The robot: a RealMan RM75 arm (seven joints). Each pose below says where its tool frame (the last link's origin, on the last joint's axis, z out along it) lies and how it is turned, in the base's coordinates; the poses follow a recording.
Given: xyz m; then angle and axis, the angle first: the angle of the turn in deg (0 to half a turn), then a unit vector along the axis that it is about.
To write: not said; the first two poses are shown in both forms.
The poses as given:
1: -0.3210 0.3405 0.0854 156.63 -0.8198 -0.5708 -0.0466
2: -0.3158 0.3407 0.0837 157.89 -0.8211 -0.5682 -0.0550
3: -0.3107 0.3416 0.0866 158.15 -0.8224 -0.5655 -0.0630
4: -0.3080 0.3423 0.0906 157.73 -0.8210 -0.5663 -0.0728
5: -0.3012 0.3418 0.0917 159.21 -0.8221 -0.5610 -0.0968
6: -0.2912 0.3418 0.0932 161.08 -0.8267 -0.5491 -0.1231
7: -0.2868 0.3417 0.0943 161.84 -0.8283 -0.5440 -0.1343
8: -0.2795 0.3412 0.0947 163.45 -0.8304 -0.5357 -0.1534
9: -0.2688 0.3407 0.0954 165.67 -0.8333 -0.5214 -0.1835
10: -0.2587 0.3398 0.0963 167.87 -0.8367 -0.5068 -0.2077
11: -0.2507 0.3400 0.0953 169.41 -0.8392 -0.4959 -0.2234
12: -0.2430 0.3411 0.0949 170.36 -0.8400 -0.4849 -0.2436
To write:
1: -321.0 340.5 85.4 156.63 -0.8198 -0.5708 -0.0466
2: -315.8 340.7 83.7 157.89 -0.8211 -0.5682 -0.0550
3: -310.7 341.6 86.6 158.15 -0.8224 -0.5655 -0.0630
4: -308.0 342.3 90.6 157.73 -0.8210 -0.5663 -0.0728
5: -301.2 341.8 91.7 159.21 -0.8221 -0.5610 -0.0968
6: -291.2 341.8 93.2 161.08 -0.8267 -0.5491 -0.1231
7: -286.8 341.7 94.3 161.84 -0.8283 -0.5440 -0.1343
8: -279.5 341.2 94.7 163.45 -0.8304 -0.5357 -0.1534
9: -268.8 340.7 95.4 165.67 -0.8333 -0.5214 -0.1835
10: -258.7 339.8 96.3 167.87 -0.8367 -0.5068 -0.2077
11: -250.7 340.0 95.3 169.41 -0.8392 -0.4959 -0.2234
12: -243.0 341.1 94.9 170.36 -0.8400 -0.4849 -0.2436
